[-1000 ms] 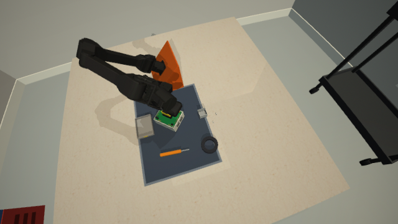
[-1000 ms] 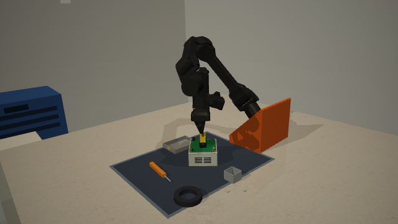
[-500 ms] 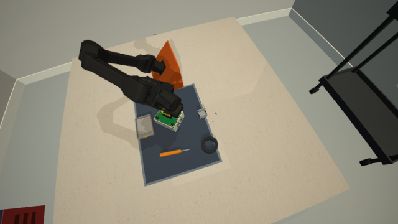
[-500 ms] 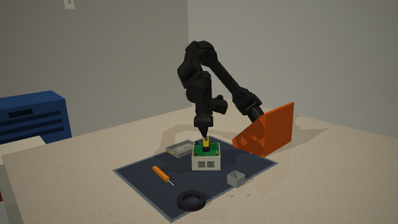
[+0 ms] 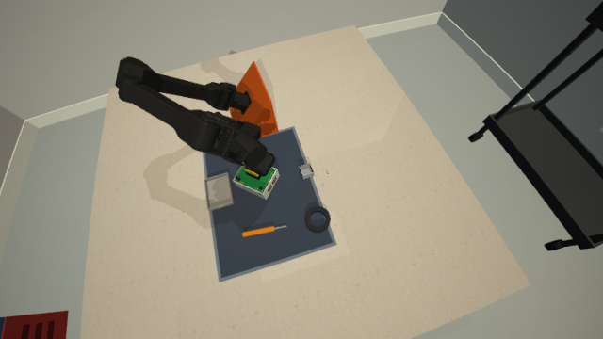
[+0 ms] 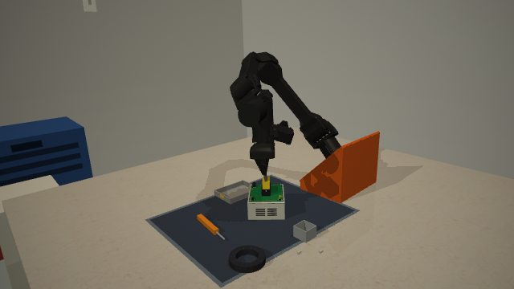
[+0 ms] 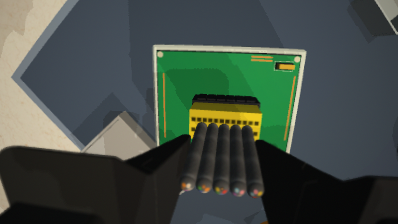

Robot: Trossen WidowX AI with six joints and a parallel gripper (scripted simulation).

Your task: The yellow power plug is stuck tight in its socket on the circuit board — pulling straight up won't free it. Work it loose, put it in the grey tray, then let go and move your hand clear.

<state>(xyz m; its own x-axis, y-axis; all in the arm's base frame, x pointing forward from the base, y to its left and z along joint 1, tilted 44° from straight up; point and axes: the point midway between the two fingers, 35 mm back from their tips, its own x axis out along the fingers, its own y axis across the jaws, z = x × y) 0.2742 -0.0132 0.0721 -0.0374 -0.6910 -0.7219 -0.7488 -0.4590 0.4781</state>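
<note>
The yellow power plug is 20 mm below my gripper tip. Also, from my gripper tip: dark mat: 110 mm below, 50 mm ahead.
</note>
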